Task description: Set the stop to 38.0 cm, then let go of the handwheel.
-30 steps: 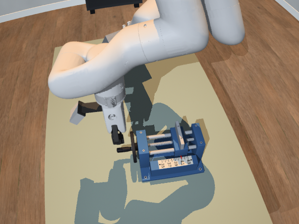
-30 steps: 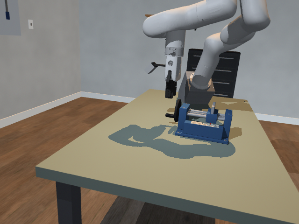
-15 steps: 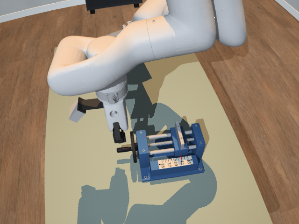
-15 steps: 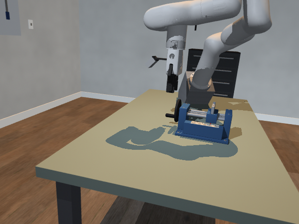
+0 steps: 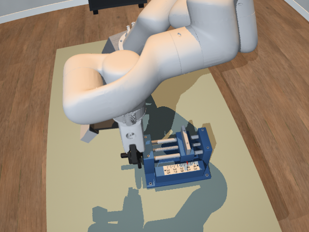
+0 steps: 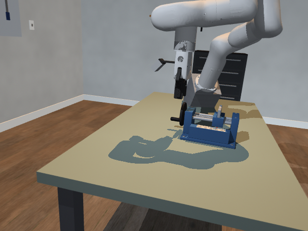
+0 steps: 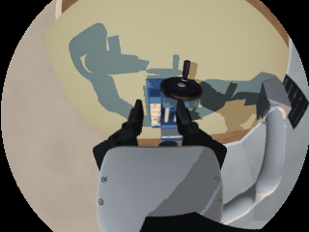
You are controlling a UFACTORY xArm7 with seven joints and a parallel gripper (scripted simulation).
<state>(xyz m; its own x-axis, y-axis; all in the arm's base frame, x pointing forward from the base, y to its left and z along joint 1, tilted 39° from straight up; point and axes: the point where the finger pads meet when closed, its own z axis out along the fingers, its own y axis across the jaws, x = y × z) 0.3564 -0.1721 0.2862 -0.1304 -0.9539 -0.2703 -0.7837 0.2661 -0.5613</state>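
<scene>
My gripper is now 12 cm above the handwheel and 6 cm past it. Round my hand: stop plate 15 cm to the left, 8 cm below, 1 cm behind.
</scene>
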